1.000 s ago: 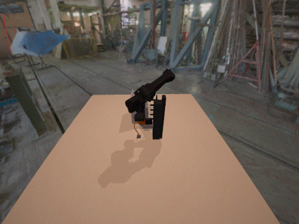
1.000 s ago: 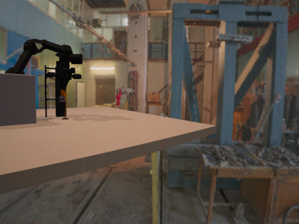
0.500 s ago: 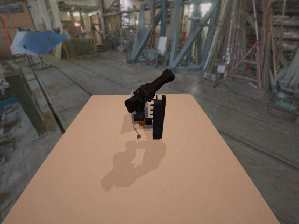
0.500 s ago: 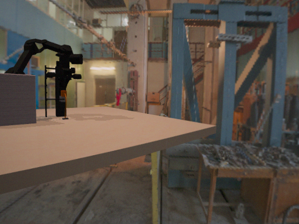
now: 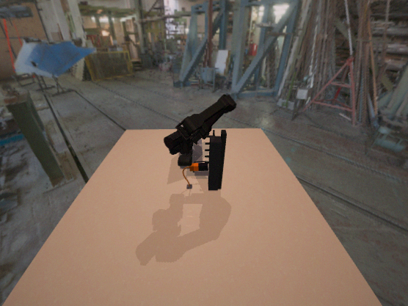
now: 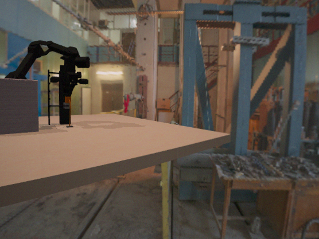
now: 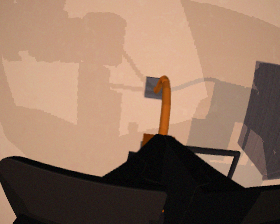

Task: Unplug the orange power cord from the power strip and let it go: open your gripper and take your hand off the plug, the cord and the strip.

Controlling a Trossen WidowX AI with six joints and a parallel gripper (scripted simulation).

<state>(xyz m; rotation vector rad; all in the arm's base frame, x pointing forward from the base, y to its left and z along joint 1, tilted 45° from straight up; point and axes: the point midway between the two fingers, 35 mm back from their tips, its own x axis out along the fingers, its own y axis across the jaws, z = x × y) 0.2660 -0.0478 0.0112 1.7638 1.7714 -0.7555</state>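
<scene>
The orange plug lies 50 mm to the left of my gripper tip and 10 mm below it. From my gripper tip the other things lie so: black power strip 150 mm to the left, 10 mm below; grey end piece 170 mm below, 10 mm to the left.
</scene>
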